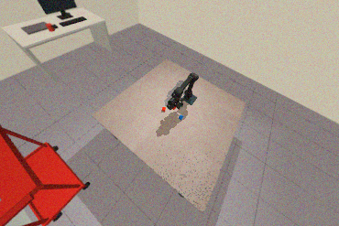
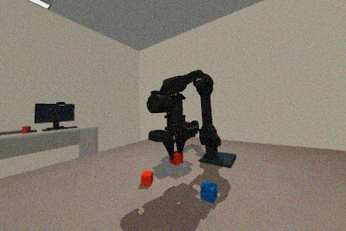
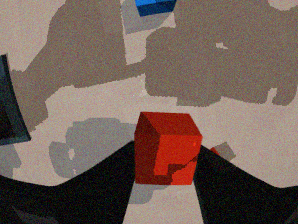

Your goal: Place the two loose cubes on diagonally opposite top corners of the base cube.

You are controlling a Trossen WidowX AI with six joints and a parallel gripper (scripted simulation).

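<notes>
My gripper tip is now 120 mm to the right of the blue base cube, 70 mm above it and 10 mm short of it. The rest, counted from my gripper tip: red cube 90 mm to the right, 70 mm below, 60 mm ahead.
</notes>
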